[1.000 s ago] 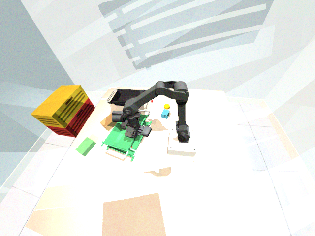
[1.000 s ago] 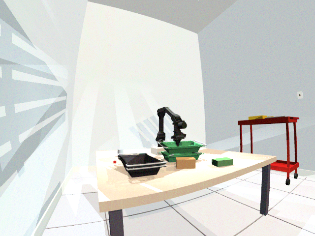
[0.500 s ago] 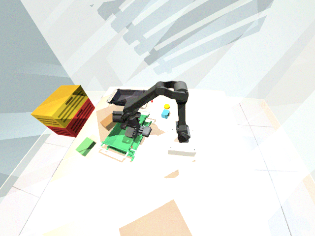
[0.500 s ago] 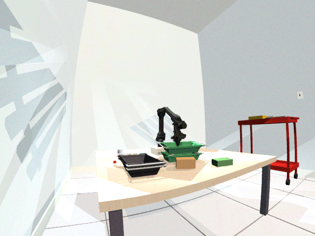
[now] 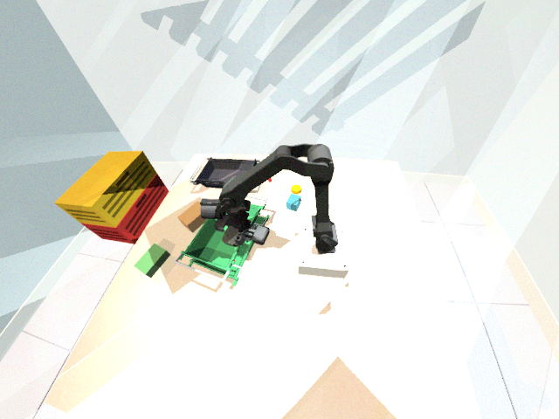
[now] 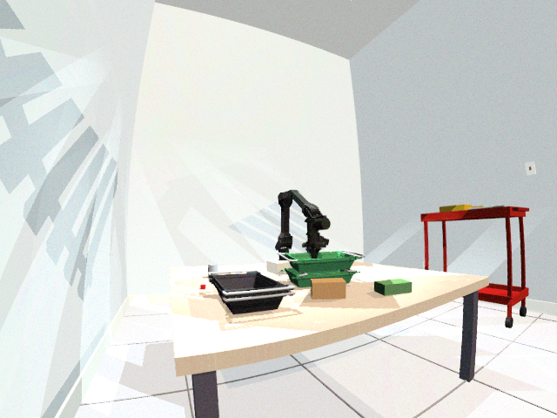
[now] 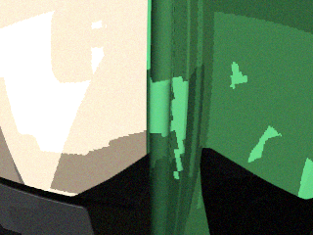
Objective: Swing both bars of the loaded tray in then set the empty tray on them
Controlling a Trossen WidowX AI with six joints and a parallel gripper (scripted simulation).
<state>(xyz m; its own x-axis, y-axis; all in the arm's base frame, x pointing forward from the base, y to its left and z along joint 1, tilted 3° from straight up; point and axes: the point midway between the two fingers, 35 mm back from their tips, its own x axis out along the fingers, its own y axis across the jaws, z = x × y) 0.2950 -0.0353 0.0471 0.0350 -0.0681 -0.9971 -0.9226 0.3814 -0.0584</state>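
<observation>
My gripper tip is 70 mm short of the green tray, 30 mm to the left of it and 30 mm below it. Round my gripper tip: yellow piece: 330 mm to the right, 220 mm behind, 80 mm below; tan box: 260 mm ahead, 180 mm to the right, 60 mm below; cyan block: 230 mm to the right, 200 mm behind, 60 mm below.
</observation>
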